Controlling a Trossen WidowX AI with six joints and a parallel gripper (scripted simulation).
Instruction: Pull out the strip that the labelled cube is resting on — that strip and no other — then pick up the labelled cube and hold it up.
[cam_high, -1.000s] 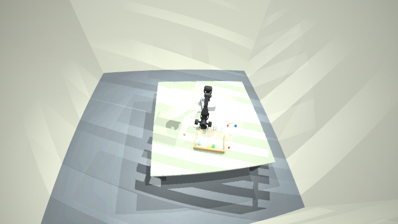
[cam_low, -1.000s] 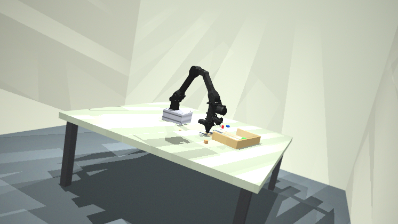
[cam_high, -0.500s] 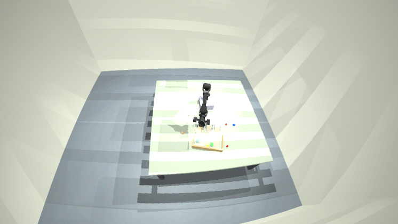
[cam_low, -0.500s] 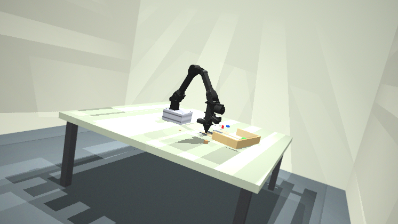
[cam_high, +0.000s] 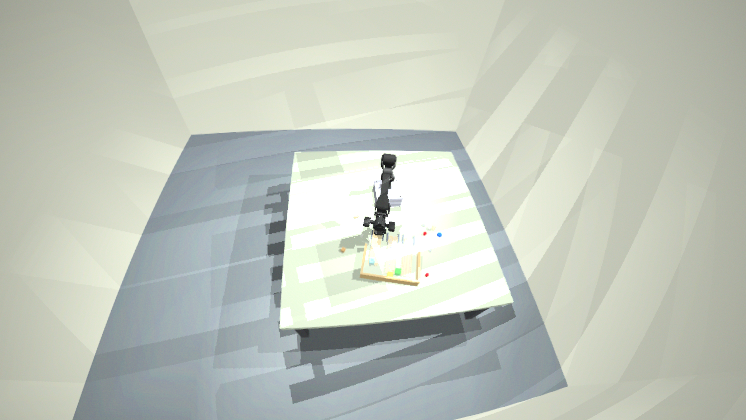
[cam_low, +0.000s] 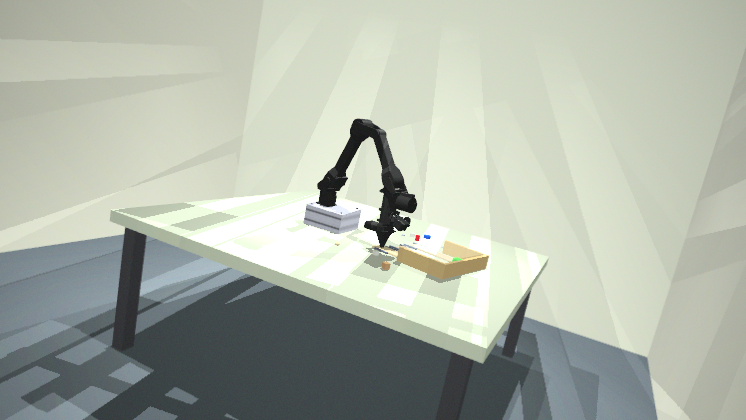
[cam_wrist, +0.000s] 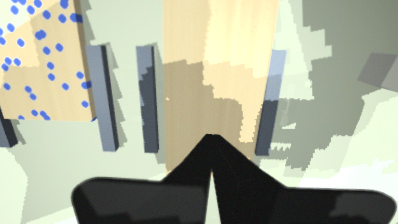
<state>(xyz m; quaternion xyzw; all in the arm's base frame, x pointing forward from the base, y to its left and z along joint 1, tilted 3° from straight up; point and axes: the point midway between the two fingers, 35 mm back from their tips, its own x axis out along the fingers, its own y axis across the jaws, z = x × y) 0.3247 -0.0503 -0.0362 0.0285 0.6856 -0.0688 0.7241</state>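
The labelled cube is 210 mm ahead of my gripper tip, 30 mm to the right of it and 20 mm above it. Round my gripper tip: orange cube (200 mm to the right, 140 mm ahead); blue piece (400 mm to the left, 10 mm behind).
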